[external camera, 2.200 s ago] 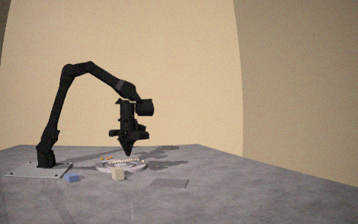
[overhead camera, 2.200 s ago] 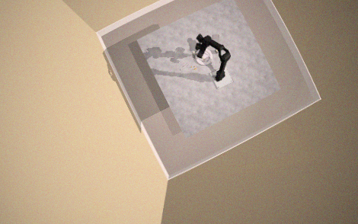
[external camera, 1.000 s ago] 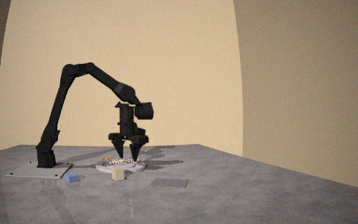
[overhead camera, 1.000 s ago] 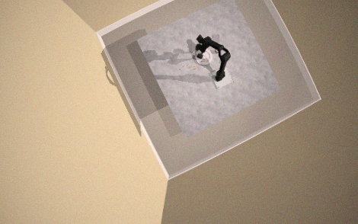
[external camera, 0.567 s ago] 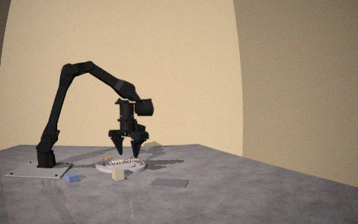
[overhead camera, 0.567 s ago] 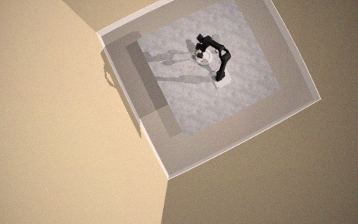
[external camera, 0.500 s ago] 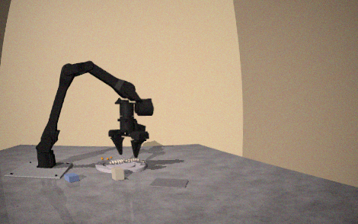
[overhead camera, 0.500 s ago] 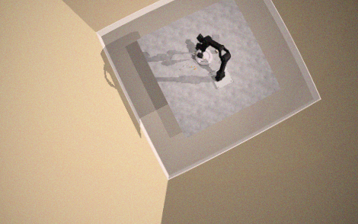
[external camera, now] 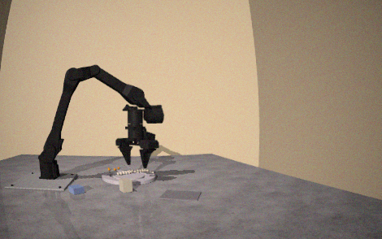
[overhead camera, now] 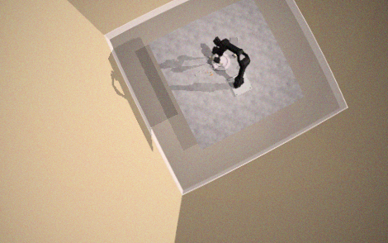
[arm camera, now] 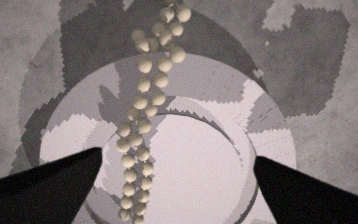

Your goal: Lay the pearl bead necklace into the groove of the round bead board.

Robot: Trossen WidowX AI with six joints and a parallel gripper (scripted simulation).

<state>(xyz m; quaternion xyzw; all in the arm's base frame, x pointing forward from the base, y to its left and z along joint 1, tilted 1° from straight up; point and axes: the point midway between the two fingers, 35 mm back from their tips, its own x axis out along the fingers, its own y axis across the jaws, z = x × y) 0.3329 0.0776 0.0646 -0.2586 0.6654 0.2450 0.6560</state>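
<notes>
Right now my gripper tip is 30 mm past the round bead board, 20 mm to the left of it and 30 mm above it. Round my gripper tip: flat grey plate (120 mm ahead, 250 mm to the right, 40 mm below); then cream cube (30 mm behind, 190 mm to the right, 20 mm below); then blue block (180 mm behind, 220 mm to the right, 30 mm below).
</notes>
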